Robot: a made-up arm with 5 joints. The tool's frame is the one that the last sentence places.
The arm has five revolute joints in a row. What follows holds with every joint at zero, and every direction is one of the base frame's.
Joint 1 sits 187 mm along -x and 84 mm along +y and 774 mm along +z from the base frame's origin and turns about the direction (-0.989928, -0.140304, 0.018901).
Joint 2 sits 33 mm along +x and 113 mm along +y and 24 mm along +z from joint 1 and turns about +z.
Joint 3 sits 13 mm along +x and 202 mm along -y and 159 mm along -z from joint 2 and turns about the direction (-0.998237, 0.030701, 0.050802).
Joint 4 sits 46 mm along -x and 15 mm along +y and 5 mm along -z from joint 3 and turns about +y.
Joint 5 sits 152 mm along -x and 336 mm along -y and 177 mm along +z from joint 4 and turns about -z.
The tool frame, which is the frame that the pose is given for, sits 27 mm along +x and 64 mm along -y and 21 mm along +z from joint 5; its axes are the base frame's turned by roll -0.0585, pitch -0.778 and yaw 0.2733 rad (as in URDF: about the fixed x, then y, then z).
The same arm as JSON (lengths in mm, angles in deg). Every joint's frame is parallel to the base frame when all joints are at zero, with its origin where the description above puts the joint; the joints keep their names.
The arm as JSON. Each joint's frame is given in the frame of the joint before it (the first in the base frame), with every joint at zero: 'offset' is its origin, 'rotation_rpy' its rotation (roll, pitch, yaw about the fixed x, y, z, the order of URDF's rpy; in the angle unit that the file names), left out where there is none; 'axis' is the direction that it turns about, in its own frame. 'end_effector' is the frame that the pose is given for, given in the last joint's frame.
{"length_unit": "mm", "angle_unit": "deg", "chain": [
  {"id": "joint 1", "offset": [-187.0, 84.0, 774.0], "axis": [-0.989928, -0.140304, 0.018901]},
  {"id": "joint 2", "offset": [33.0, 113.0, 24.0], "axis": "+z"},
  {"id": "joint 3", "offset": [13.0, -202.0, -159.0], "axis": [-0.998237, 0.030701, 0.050802]},
  {"id": "joint 4", "offset": [-46.0, 15.0, -5.0], "axis": "+y"},
  {"id": "joint 5", "offset": [-152.0, -336.0, 177.0], "axis": "-z"}
], "end_effector": {"offset": [27.0, -64.0, 21.0], "rotation_rpy": [-3.35, -44.58, 15.66]}}

